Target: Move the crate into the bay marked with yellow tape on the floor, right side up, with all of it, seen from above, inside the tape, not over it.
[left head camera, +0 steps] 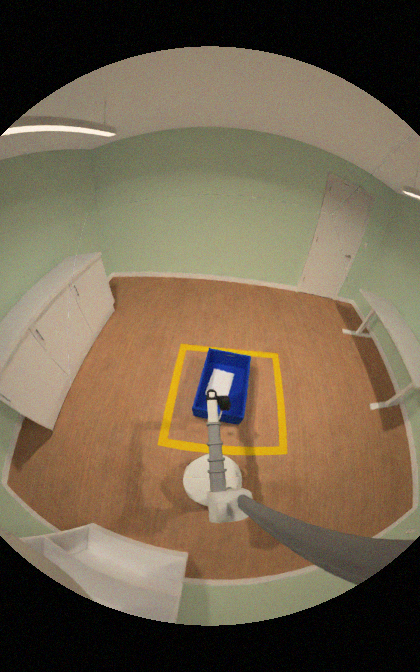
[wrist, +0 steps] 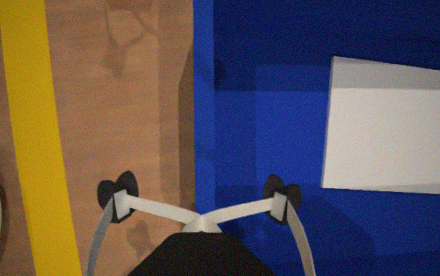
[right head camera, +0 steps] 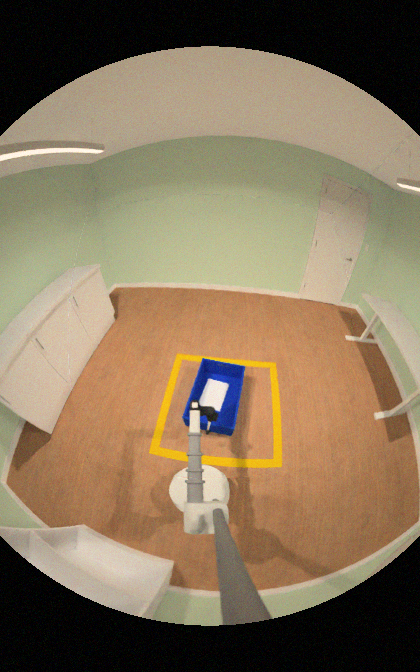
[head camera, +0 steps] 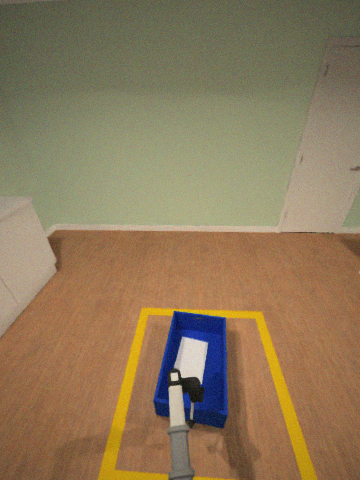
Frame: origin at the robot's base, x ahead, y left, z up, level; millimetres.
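Where they show: gripper, fingertip midpoint: (wrist: 201, 189) (right head camera: 209, 424).
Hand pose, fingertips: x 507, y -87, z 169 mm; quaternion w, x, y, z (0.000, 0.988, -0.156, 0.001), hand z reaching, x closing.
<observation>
Each offset is from my fingertips to the top centre of the thing. Level surfaces: height alone.
The blue crate {289 mm ahead, 61 mm right, 23 mm up} (head camera: 215, 372) (left head camera: 240, 385) (right head camera: 233, 397) (wrist: 285, 130) is upright, open side up, within the yellow tape outline (head camera: 127, 390) (left head camera: 174, 395) (right head camera: 168, 405) (wrist: 35, 140). In the head view its far rim overlaps the far strip; whether it is over the tape from above I cannot tell. A white block {351 mm ahead, 44 mm right, 169 mm down} (head camera: 194, 356) (left head camera: 223, 381) (right head camera: 215, 392) (wrist: 385, 140) lies inside. My gripper (head camera: 192, 413) (wrist: 201, 189) is open at the crate's near wall, one finger outside and one inside, both apart from the wall. The inner finger is hidden in the head view.
A white cabinet (head camera: 22, 255) (left head camera: 60, 335) (right head camera: 60, 345) stands at the left and a white door (head camera: 325, 145) (left head camera: 337, 235) (right head camera: 335, 240) is in the far wall. A white table {523 mm up} (left head camera: 397, 330) (right head camera: 397, 335) is at the right. An open white unit (left head camera: 165, 570) (right head camera: 150, 575) stands at the lower left.
</observation>
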